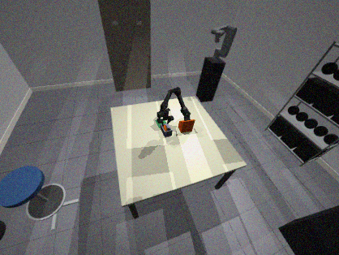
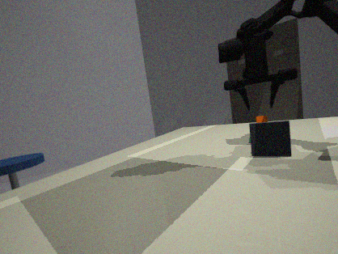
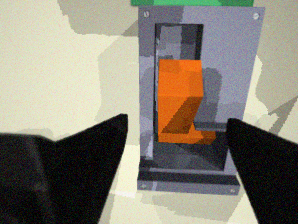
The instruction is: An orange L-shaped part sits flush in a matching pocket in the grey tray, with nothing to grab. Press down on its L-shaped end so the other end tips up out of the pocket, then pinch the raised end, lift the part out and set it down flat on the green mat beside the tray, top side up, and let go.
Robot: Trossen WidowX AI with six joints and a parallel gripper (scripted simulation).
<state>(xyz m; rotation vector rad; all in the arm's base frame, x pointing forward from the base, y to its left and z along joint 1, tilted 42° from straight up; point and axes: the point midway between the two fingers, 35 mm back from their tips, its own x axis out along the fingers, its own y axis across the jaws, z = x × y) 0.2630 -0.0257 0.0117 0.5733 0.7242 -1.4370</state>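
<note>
Now: the orange L-shaped part 80 mm below my gripper tip, 30 mm to the left of it and 20 mm behind it. The rest, counted from my gripper tip: green mat: 150 mm to the right, 140 mm below.
</note>
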